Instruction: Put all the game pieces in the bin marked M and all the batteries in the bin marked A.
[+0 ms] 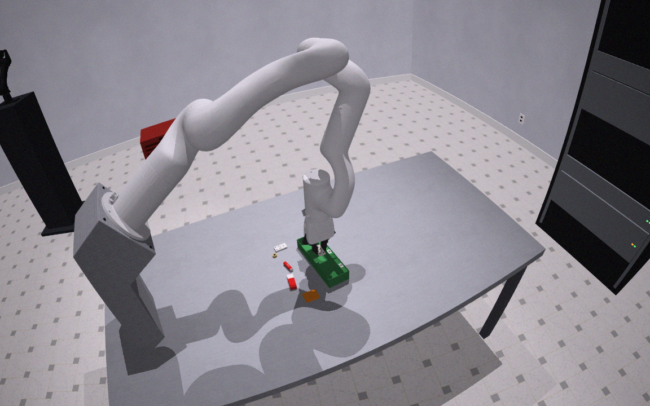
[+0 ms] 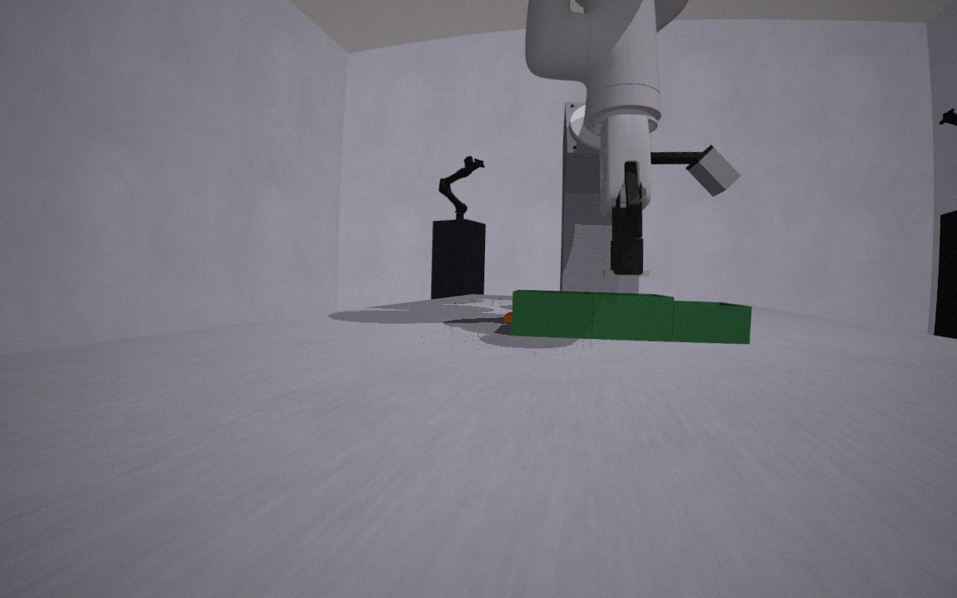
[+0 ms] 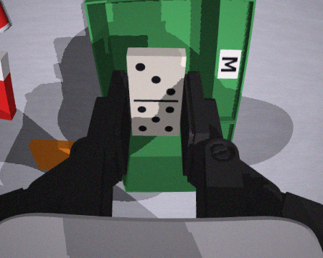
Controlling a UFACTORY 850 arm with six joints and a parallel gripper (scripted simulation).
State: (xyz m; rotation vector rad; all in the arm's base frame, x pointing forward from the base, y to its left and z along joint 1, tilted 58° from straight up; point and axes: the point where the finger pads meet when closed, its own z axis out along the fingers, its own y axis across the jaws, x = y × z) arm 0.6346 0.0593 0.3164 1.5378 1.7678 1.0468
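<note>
Now: the green bin 7 cm below my hand and 1 cm ahead of it. From my hand the other things lie so: orange flat block: 16 cm to the right, 8 cm below, 6 cm behind; then yellow nut: 17 cm behind, 8 cm below, 7 cm to the left; then red cylindrical battery: 12 cm behind, 8 cm below.
</note>
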